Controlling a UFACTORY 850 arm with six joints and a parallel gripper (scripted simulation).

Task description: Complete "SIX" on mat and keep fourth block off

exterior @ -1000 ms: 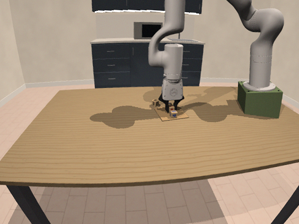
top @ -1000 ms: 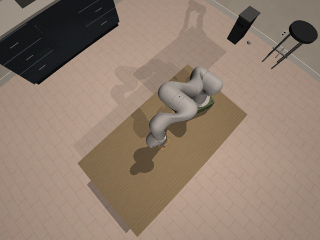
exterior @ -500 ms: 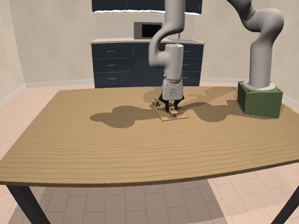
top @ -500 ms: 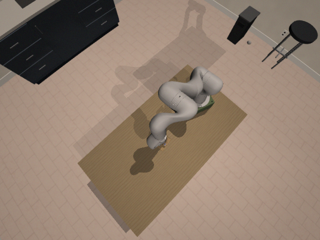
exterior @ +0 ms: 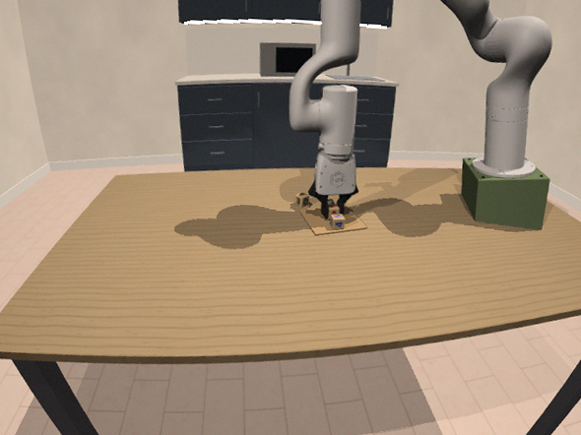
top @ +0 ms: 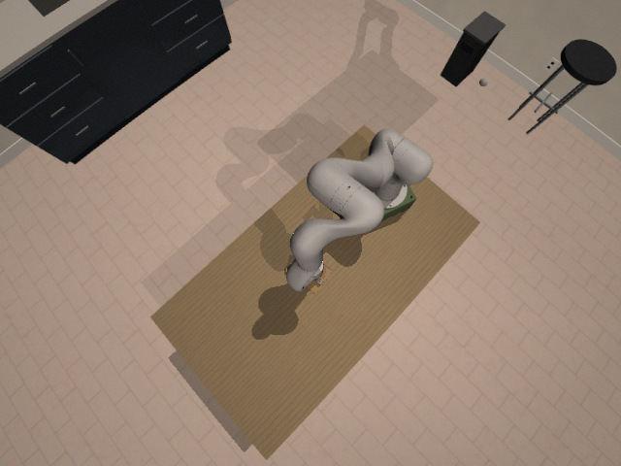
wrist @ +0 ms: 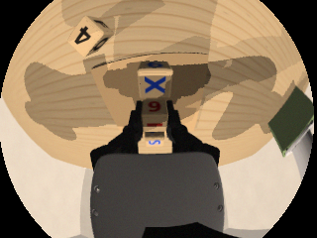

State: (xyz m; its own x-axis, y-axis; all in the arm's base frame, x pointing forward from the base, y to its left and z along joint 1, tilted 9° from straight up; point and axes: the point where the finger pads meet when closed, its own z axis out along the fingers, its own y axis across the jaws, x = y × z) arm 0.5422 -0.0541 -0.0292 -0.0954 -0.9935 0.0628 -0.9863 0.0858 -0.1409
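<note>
My gripper is now 30 mm above the mat.
</note>
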